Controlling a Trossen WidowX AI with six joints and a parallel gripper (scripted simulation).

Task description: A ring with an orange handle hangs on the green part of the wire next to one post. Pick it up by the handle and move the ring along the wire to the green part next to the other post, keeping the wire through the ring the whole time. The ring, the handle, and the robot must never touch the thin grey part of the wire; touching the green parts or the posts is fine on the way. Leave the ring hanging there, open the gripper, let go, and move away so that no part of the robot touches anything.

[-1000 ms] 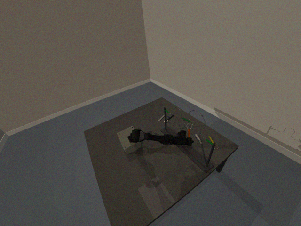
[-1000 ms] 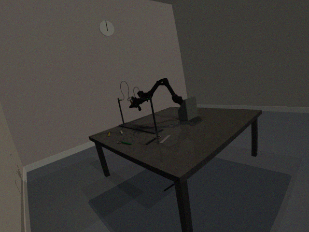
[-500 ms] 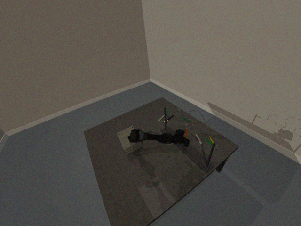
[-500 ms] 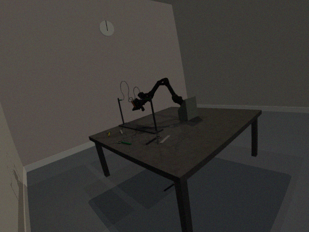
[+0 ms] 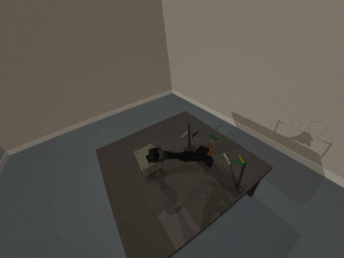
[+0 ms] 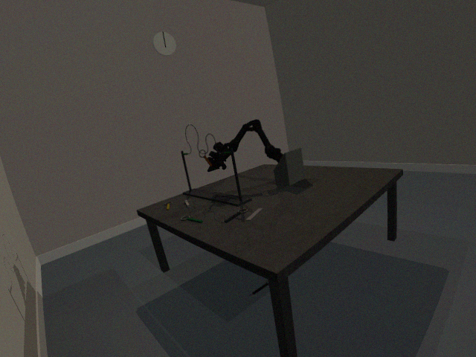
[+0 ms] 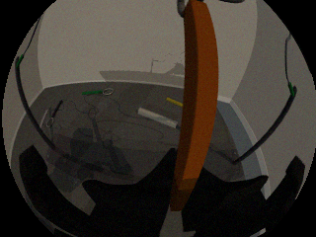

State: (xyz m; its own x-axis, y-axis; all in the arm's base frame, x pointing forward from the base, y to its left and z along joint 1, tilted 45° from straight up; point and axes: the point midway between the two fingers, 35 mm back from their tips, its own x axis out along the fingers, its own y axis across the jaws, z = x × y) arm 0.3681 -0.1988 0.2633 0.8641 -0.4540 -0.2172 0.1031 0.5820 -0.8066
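The ring with orange handle lies 90 mm above my gripper tip and 10 mm to the left of it. From my gripper tip the other things lie so: green-handled ring 340 mm ahead, 260 mm to the left, 170 mm below; black-handled ring 460 mm to the left, 170 mm below, 160 mm ahead; white piece 200 mm ahead, 160 mm below, 10 mm to the right.
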